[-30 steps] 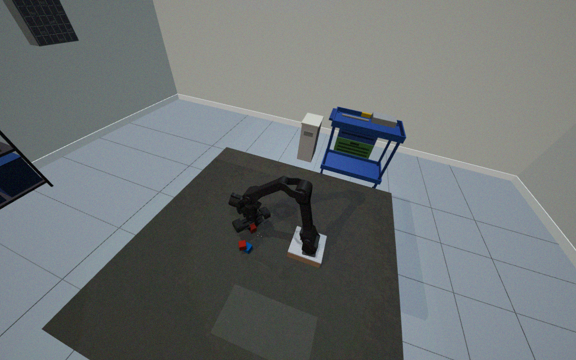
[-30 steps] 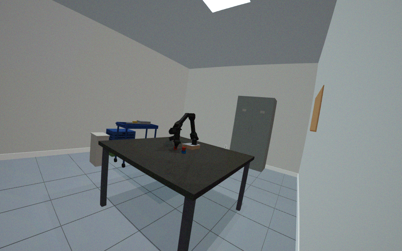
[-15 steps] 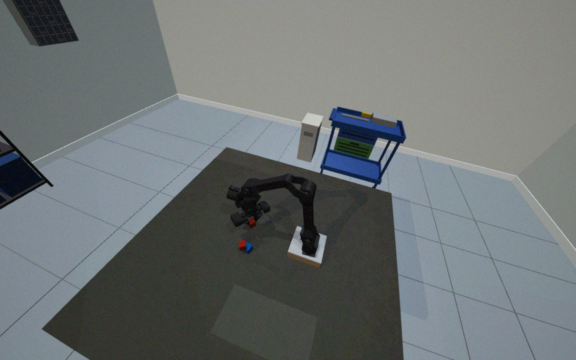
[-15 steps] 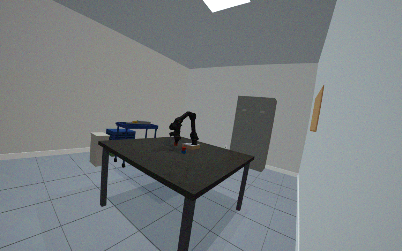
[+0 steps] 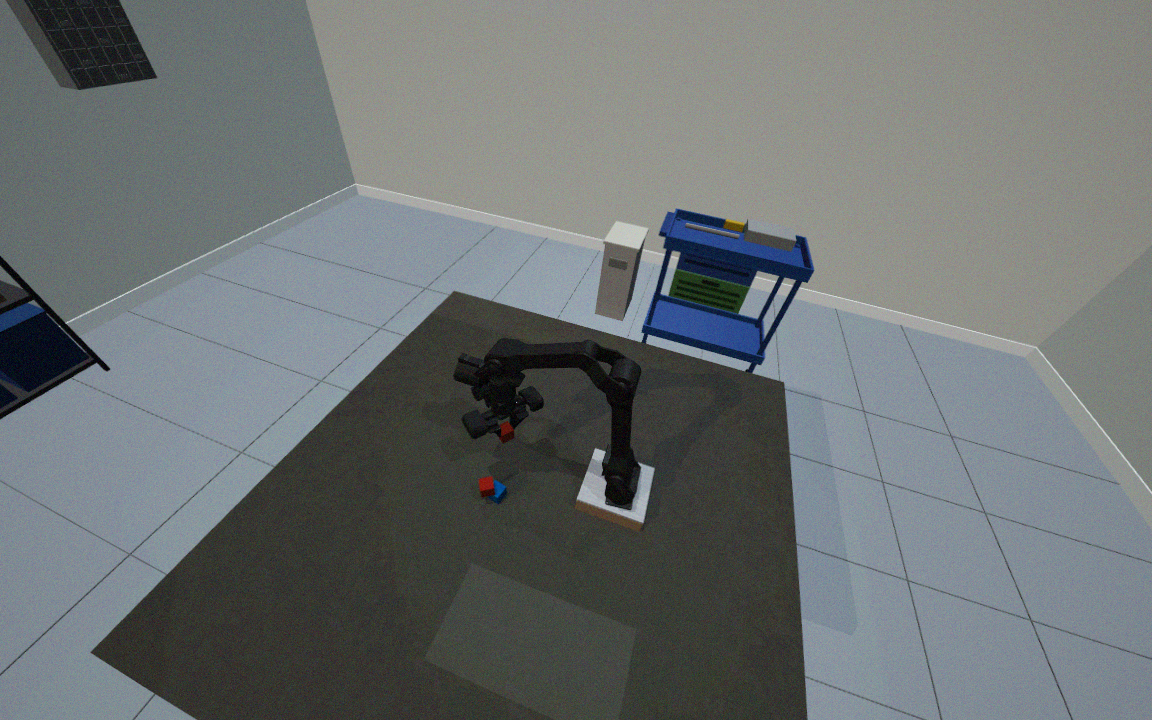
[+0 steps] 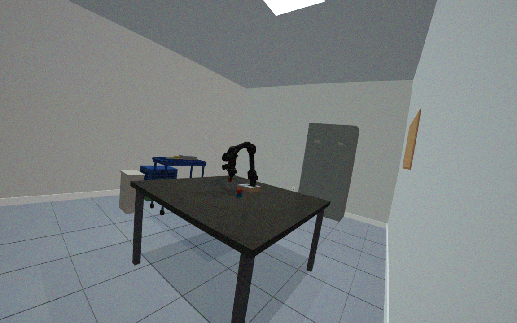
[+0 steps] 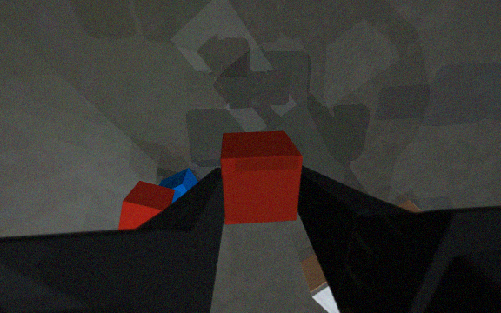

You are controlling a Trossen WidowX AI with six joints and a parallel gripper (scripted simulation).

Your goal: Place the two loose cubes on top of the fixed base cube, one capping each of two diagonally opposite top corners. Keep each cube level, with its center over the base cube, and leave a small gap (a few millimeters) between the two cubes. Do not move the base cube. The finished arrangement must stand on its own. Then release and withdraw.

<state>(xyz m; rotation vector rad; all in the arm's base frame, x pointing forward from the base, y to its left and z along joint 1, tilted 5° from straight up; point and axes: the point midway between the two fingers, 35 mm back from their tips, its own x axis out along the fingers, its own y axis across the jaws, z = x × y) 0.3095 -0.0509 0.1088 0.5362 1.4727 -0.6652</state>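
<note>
Right now my gripper tip is 110 mm to the right of the blue base cube, 110 mm above it and 10 mm past it.
</note>
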